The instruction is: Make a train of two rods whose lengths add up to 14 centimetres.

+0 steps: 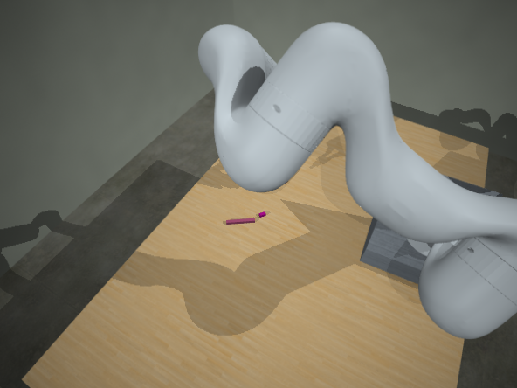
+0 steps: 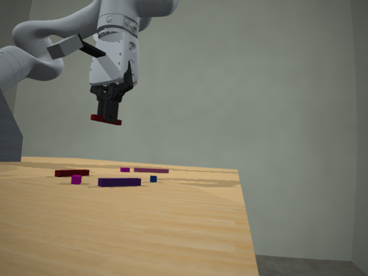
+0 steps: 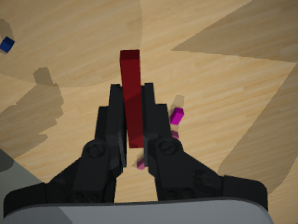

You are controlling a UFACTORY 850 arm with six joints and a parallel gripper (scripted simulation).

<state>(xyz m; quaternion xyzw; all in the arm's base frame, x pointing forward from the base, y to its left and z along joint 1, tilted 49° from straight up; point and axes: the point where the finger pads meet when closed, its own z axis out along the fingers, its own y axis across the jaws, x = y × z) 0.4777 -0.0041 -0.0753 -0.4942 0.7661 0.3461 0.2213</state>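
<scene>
Now: hand 120 mm above the blue cube, 110 mm short of it and 50 mm to the left of it. Also, from my hand: pink rod 170 mm to the left, 120 mm below, 50 mm ahead; then purple rod 140 mm to the right, 120 mm below, 90 mm ahead; then red rod 20 mm below.
</scene>
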